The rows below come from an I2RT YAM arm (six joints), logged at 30 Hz.
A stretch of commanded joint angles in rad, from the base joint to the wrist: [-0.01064 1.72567 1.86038 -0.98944 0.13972 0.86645]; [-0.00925 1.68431 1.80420 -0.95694 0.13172 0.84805]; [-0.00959 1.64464 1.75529 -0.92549 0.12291 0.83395]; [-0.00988 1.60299 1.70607 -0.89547 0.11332 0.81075]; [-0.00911 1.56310 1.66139 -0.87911 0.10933 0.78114]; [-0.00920 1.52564 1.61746 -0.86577 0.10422 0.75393]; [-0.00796 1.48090 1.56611 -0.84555 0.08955 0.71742]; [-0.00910 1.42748 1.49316 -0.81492 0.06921 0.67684]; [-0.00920 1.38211 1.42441 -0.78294 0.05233 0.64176]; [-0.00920 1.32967 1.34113 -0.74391 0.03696 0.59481]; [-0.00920 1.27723 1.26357 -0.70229 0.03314 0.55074]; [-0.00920 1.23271 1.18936 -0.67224 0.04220 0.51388]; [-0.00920 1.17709 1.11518 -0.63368 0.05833 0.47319]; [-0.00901 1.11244 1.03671 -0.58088 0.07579 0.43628]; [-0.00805 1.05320 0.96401 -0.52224 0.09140 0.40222]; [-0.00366 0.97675 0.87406 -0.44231 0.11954 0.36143]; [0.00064 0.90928 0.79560 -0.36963 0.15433 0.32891]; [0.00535 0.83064 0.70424 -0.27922 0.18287 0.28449]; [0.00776 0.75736 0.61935 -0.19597 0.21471 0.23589]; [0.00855 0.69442 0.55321 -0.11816 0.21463 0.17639]
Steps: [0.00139 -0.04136 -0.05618 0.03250 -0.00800 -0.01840]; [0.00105 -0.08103 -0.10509 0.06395 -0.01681 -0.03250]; [0.00076 -0.12268 -0.15431 0.09397 -0.02640 -0.05570]; [0.00153 -0.16257 -0.19899 0.11033 -0.03039 -0.08531]; [0.00144 -0.20003 -0.24292 0.12367 -0.03550 -0.11252]; [0.00268 -0.24477 -0.29427 0.14389 -0.05017 -0.14903]; [0.00154 -0.29819 -0.36722 0.17452 -0.07051 -0.18961]; [0.00144 -0.34356 -0.43597 0.20650 -0.08739 -0.22469]; [0.00144 -0.39600 -0.51925 0.24553 -0.10276 -0.27164]; [0.00144 -0.44844 -0.59681 0.28715 -0.10658 -0.31571]; [0.00144 -0.49296 -0.67102 0.31720 -0.09752 -0.35257]; [0.00144 -0.54858 -0.74520 0.35576 -0.08139 -0.39326]; [0.00163 -0.61323 -0.82367 0.40856 -0.06393 -0.43017]; [0.00259 -0.67247 -0.89637 0.46720 -0.04832 -0.46423]; [0.00698 -0.74892 -0.98632 0.54713 -0.02018 -0.50502]; [0.01128 -0.81639 -1.06478 0.61981 0.01461 -0.53754]; [0.01599 -0.89503 -1.15614 0.71022 0.04315 -0.58196]; [0.01840 -0.96831 -1.24103 0.79347 0.07499 -0.63056]; [0.01919 -1.03125 -1.30717 0.87128 0.07491 -0.69006]
